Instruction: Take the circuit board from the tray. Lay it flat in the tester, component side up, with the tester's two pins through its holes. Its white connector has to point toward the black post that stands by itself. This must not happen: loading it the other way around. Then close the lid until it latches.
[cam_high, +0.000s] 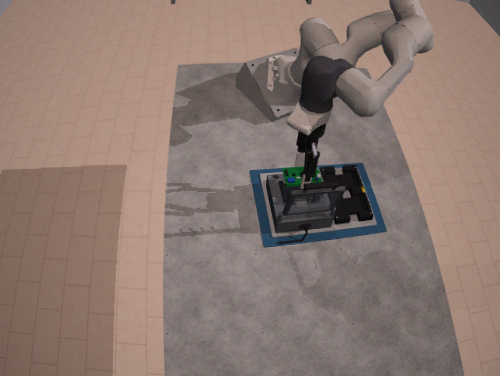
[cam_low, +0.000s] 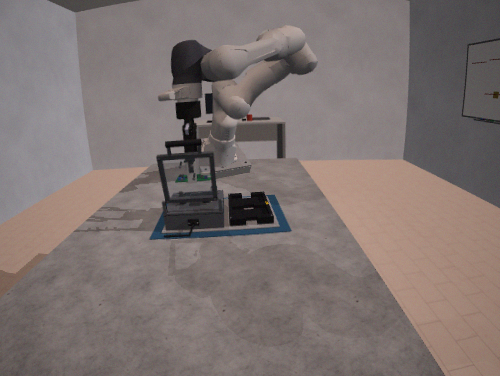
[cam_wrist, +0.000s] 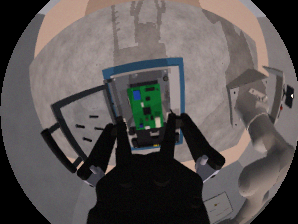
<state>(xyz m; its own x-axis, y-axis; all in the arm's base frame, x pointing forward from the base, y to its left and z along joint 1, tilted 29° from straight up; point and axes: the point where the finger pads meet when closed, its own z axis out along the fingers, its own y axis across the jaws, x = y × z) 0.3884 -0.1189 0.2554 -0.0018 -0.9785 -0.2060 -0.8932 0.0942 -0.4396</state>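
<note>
The green circuit board lies 2 cm below my hand. Also, from my hand: tester bed (8 cm below, 1 cm to the left, 1 cm ahead); framed clear lid (13 cm ahead, 3 cm above).
</note>
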